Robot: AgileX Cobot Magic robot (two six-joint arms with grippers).
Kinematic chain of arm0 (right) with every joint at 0, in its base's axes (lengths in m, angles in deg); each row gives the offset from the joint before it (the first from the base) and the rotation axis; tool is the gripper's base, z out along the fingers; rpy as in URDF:
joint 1: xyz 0 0 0.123 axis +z
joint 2: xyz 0 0 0 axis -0.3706 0.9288 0
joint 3: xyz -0.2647 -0.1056 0.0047 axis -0.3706 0.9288 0
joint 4: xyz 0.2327 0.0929 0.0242 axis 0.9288 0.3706 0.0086
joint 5: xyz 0 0 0 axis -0.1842 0.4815 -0.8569
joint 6: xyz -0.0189 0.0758 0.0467 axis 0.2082 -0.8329 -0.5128
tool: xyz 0 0 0 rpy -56.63 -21.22 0.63
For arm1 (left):
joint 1: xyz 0 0 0.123 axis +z
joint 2: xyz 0 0 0 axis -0.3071 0.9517 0
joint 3: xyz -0.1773 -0.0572 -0.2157 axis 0.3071 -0.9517 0
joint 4: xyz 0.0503 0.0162 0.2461 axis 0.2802 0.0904 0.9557
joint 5: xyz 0 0 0 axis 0.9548 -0.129 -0.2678
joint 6: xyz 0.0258 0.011 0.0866 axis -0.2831 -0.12 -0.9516
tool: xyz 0 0 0 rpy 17.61 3.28 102.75
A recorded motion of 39 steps. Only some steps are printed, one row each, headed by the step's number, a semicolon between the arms.
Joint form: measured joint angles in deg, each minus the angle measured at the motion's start. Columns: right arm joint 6, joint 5, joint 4, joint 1, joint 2, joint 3; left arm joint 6, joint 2, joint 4, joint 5, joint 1, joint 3.
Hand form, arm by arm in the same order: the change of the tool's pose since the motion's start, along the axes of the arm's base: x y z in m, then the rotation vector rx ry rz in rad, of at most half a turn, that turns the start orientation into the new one. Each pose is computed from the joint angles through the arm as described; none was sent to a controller.
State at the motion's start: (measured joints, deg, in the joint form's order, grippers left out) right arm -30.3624 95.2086 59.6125 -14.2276 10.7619 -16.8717; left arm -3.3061 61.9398 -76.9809 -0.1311 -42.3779 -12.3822
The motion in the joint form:
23: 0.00 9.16 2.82 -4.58 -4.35 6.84; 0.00 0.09 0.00 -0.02 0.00 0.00
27: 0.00 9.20 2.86 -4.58 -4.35 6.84; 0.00 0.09 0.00 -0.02 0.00 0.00
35: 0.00 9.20 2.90 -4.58 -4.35 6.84; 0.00 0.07 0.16 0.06 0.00 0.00
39: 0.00 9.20 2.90 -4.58 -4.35 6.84; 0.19 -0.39 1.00 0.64 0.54 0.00
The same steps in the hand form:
23: -0.0049 -0.0031 -0.0502 0.0297 0.2068 -0.0694; 0.0001 -0.0001 -0.0001 0.0008 0.0017 -0.0001
27: -0.0049 -0.0031 -0.0502 0.0303 0.2076 -0.0692; 0.0001 -0.0001 -0.0001 0.0008 0.0017 -0.0001
35: -0.0049 -0.0031 -0.0502 0.0310 0.2077 -0.0691; 0.0001 0.0000 0.0000 0.0026 -0.0010 0.0001
39: -0.0049 -0.0031 -0.0502 0.0310 0.2077 -0.0691; -0.0001 0.0010 0.0014 0.0057 -0.0220 0.0113

